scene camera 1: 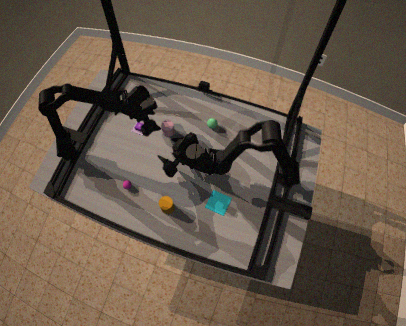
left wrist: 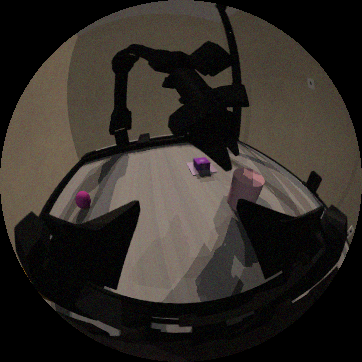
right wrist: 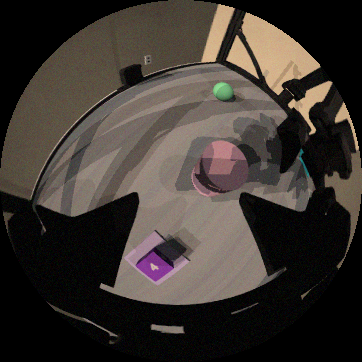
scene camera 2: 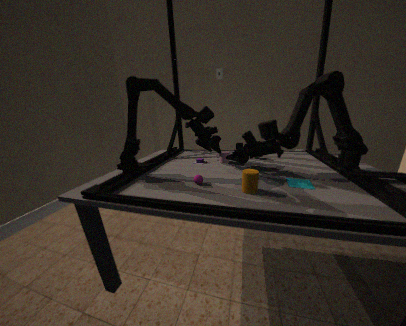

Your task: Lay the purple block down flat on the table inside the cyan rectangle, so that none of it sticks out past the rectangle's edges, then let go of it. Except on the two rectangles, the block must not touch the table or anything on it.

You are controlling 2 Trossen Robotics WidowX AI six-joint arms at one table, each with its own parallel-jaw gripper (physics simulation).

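Frame: origin at the left arm's base, x ahead, y left, z up, level; millimetres.
Seen in the pictures: left gripper, fingertip midpoint: [scene camera 1: 164, 147] [left wrist: 189, 205] [right wrist: 294, 200] [scene camera 2: 229, 155]; right gripper, fingertip midpoint: [scene camera 1: 157, 121] [left wrist: 233, 161] [right wrist: 191, 197] [scene camera 2: 215, 152]; left arm's base, origin of the base link: [scene camera 1: 286, 179] [right wrist: 281, 100] [scene camera 2: 347, 165]; right arm's base, origin of the base link: [scene camera 1: 69, 153] [left wrist: 122, 144] [scene camera 2: 130, 171].
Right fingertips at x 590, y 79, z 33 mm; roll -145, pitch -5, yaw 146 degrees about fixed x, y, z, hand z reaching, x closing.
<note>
Pixels of each thing's top centre, then the offset from my right fingertips to it. "spot": a spot on its surface instead.
- purple block, middle of its top: [right wrist: 153, 267] [left wrist: 201, 159] [scene camera 1: 139, 125] [scene camera 2: 199, 158] 75 mm ahead, 47 mm left, 33 mm down
- light purple rectangle, surface spot: [right wrist: 142, 248] spot: 78 mm ahead, 23 mm left, 51 mm down
- cyan rectangle, surface spot: [scene camera 1: 218, 202] [scene camera 2: 299, 182] spot: 398 mm back, 146 mm left, 51 mm down
- pink cylinder, middle of its top: [right wrist: 227, 163] [left wrist: 249, 175] [scene camera 1: 167, 125] [scene camera 2: 224, 152] 49 mm back, 6 mm right, 0 mm up
- green ball, middle of its top: [right wrist: 226, 83] [scene camera 1: 212, 120] 194 mm back, 133 mm right, 7 mm down
- magenta ball, middle of its top: [left wrist: 78, 192] [scene camera 2: 198, 175] [scene camera 1: 126, 183] 58 mm back, 292 mm left, 17 mm down
- orange cylinder, middle of its top: [scene camera 2: 250, 171] [scene camera 1: 165, 202] 246 mm back, 271 mm left, 17 mm up
The purple block [scene camera 1: 140, 126] [scene camera 2: 200, 160] [left wrist: 201, 163] [right wrist: 156, 266] lies on a light purple rectangle [left wrist: 192, 167] [right wrist: 142, 248] at the back left in scene camera 1. A pale 4 shows on it in the right wrist view. The cyan rectangle [scene camera 1: 218, 202] [scene camera 2: 300, 183] lies flat at the front right. My right gripper [scene camera 1: 157, 117] [left wrist: 233, 161] [right wrist: 191, 197] is open and empty, above the table near the block and tilted down. My left gripper [scene camera 1: 166, 149] [left wrist: 189, 205] is open and empty above the table's middle, apart from the block. Part of the cyan rectangle is hidden in the right wrist view.
A pink cylinder [scene camera 1: 168, 128] [left wrist: 246, 187] [right wrist: 224, 165] stands beside the block, near both grippers. A green ball [scene camera 1: 212, 123] [right wrist: 223, 91] lies at the back. A magenta ball [scene camera 1: 127, 184] [scene camera 2: 198, 179] [left wrist: 83, 199] and an orange cylinder [scene camera 1: 166, 203] [scene camera 2: 250, 181] are toward the front.
</note>
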